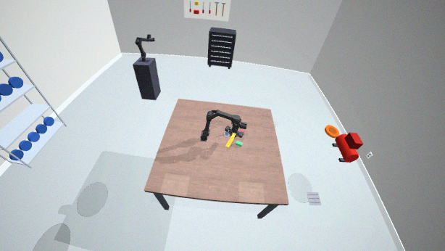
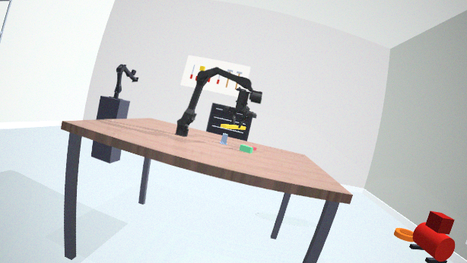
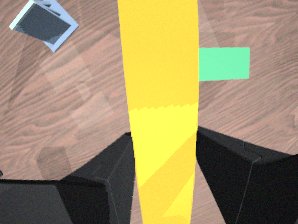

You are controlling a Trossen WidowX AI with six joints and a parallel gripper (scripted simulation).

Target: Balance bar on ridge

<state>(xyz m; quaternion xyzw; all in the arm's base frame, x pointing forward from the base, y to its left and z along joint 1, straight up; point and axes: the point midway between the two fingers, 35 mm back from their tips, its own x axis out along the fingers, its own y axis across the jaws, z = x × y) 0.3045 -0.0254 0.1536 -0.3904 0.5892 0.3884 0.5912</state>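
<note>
Now: gripper tip 8 cm short of the green block and 10 cm above it. From my gripper tip the other things lie so: yellow bar 1 cm behind, 3 cm to the right; then red block 11 cm ahead, 18 cm to the left, 11 cm below.
</note>
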